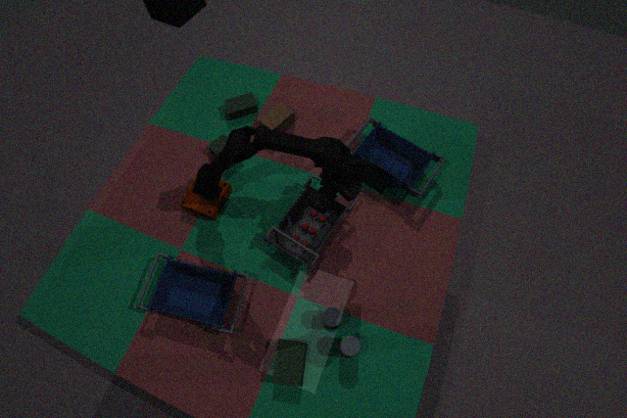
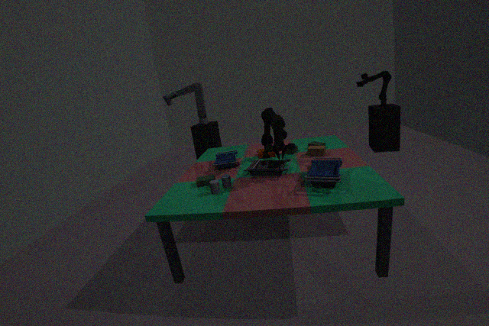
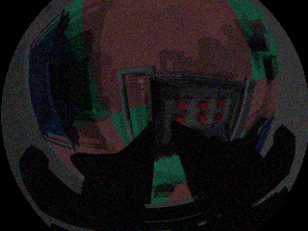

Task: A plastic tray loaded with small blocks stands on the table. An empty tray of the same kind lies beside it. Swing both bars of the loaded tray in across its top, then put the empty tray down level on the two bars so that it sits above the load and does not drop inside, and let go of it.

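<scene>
The blue tray lies 230 mm behind my gripper tip, 470 mm to the right of it and 50 mm below it.
</scene>
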